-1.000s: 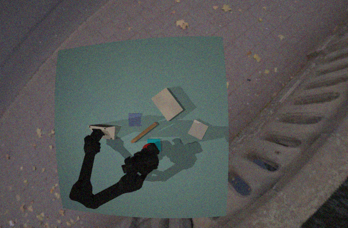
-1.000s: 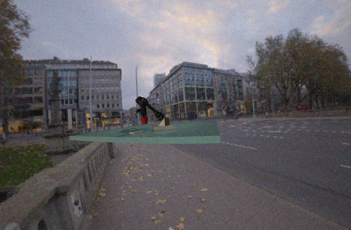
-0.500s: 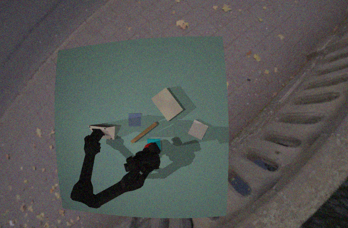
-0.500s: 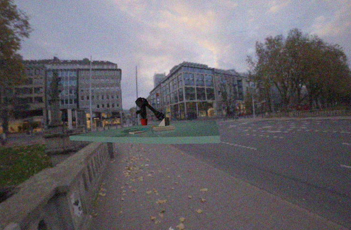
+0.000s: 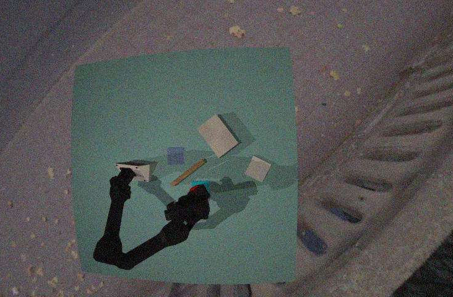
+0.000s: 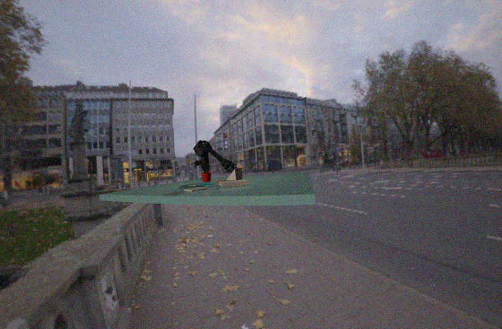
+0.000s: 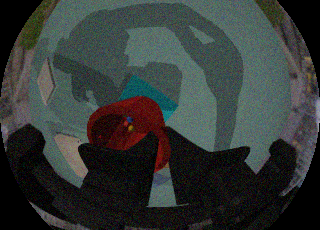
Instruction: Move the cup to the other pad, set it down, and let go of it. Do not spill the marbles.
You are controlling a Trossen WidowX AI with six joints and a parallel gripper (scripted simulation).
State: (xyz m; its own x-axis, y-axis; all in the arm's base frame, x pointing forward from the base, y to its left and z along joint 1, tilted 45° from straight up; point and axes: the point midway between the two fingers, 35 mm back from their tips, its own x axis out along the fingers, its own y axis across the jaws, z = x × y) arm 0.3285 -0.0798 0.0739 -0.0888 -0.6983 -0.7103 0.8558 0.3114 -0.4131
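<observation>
The red cup lies 3 cm ahead of my gripper tip and 1 cm to the left of it. Also, from my gripper tip: teal pad (3 cm ahead, 2 cm to the left, 6 cm below); then blue-violet pad (10 cm behind, 19 cm to the left, 6 cm below); then wooden stick (4 cm behind, 10 cm to the left, 5 cm below).
</observation>
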